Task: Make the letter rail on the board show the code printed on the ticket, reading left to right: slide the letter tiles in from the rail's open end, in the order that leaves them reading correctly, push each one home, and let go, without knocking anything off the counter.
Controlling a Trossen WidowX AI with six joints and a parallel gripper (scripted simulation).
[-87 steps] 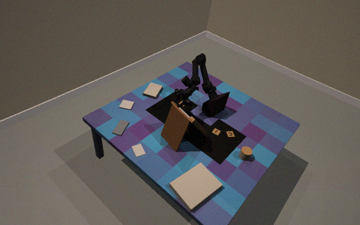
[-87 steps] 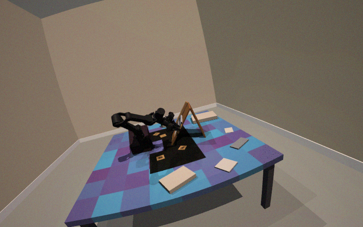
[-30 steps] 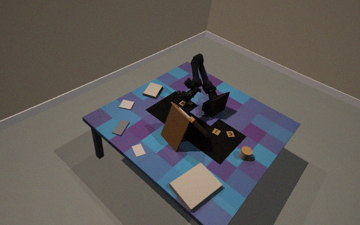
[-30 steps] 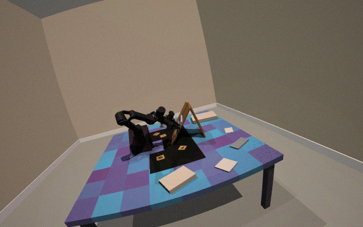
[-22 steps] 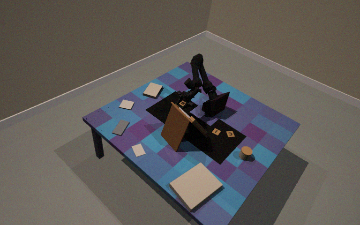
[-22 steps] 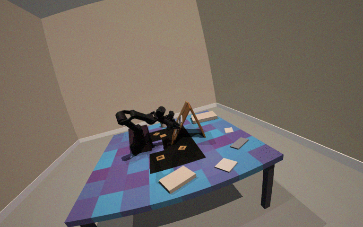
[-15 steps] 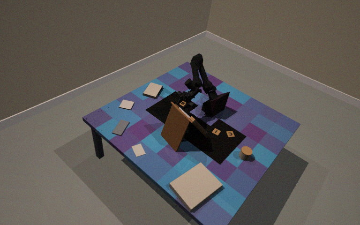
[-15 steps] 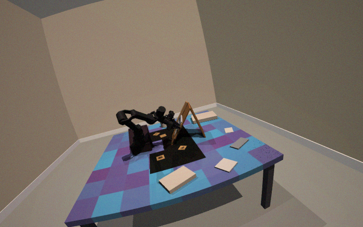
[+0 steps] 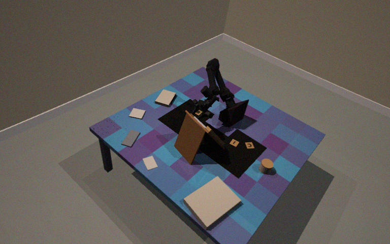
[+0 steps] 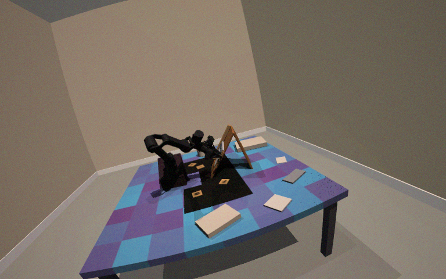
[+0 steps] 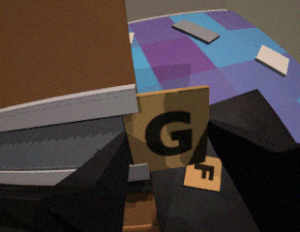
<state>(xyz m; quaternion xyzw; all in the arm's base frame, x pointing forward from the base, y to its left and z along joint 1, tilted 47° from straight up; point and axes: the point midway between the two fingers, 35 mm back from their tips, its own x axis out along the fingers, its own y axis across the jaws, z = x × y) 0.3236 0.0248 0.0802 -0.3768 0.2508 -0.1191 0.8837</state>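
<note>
The ticket lies 50 mm behind my gripper tip, 130 mm to the left of it and 80 mm below it. From my gripper tip the other things lie so: tan letter tile right at my gripper tip; then black mat 160 mm behind, 80 mm to the left, 160 mm below; then grey card 400 mm ahead, 190 mm to the right, 160 mm below.
</note>
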